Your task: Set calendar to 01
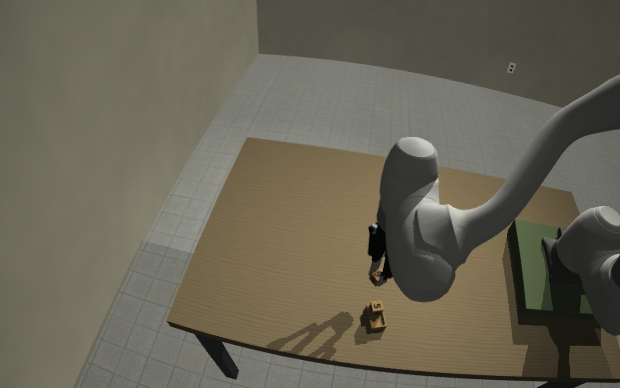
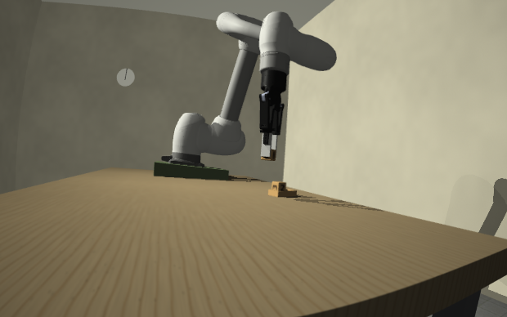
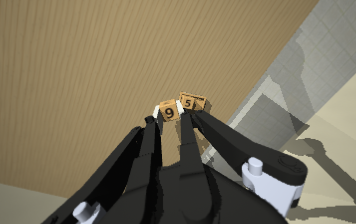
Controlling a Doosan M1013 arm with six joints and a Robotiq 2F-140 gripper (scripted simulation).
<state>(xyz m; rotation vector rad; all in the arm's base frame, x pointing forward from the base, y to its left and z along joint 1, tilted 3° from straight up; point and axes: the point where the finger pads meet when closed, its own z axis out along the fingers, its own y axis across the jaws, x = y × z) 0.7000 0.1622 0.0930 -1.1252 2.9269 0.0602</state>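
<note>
Right now the wooden tray is 20 mm behind my hand, 60 mm to the left of it and 140 mm below it.
</note>
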